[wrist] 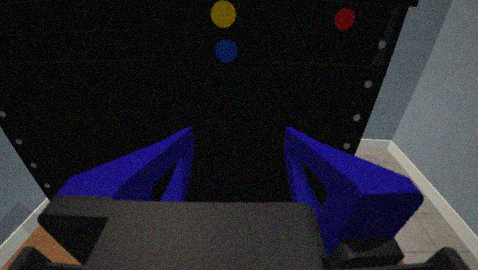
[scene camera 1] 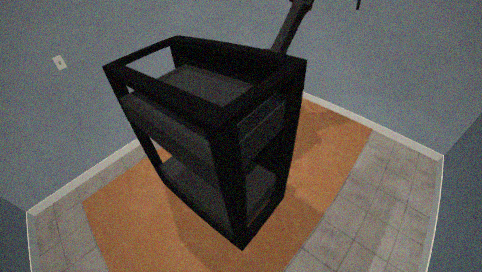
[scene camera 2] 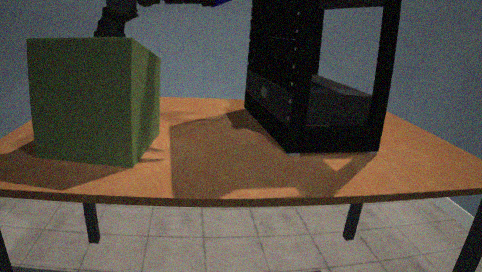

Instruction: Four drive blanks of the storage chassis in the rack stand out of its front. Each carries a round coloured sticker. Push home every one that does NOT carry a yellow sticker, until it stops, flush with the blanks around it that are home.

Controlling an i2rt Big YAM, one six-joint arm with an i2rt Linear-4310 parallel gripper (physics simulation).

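Seen in the pictures: gripper, between the fingertips: [wrist: 239, 135]; arm's base, origin of its link: [scene camera 2: 107, 51].
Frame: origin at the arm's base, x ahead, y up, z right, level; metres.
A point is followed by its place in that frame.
The black rack [scene camera 1: 232, 150] {y 0.322, x 0.762, z -0.323 m} [scene camera 2: 301, 100] {y -0.093, x 0.476, z 0.161 m} stands on the table, its front very dark in the wrist view. In that view a yellow sticker [wrist: 223, 14] {y 0.232, x 0.418, z -0.029 m} is at the top middle, a blue sticker [wrist: 226, 51] {y 0.204, x 0.425, z -0.027 m} is just below it, and a red sticker [wrist: 345, 19] {y 0.232, x 0.439, z 0.082 m} is at the upper right. The edges of the blanks are too dark to tell how far each stands out. A fourth sticker does not show. My gripper [wrist: 239, 135] {y 0.169, x 0.349, z -0.022 m} is partly open and empty, its blue fingers in front of the rack and below the blue sticker in the wrist view. A bit of blue finger shows at the top edge in scene camera 2.
A large green box [scene camera 2: 82, 100] {y -0.094, x -0.041, z 0.161 m} stands on the wooden table [scene camera 1: 135, 215] {y -0.242, x 0.952, z 0.167 m} [scene camera 2: 210, 172] {y -0.241, x 0.238, z 0.233 m}, across from the rack's front. Part of my arm [scene camera 1: 292, 25] {y 0.344, x 0.000, z -0.107 m} [scene camera 2: 116, 19] {y 0.083, x 0.021, z 0.010 m} shows behind the rack in scene camera 1 and behind the green box in scene camera 2.
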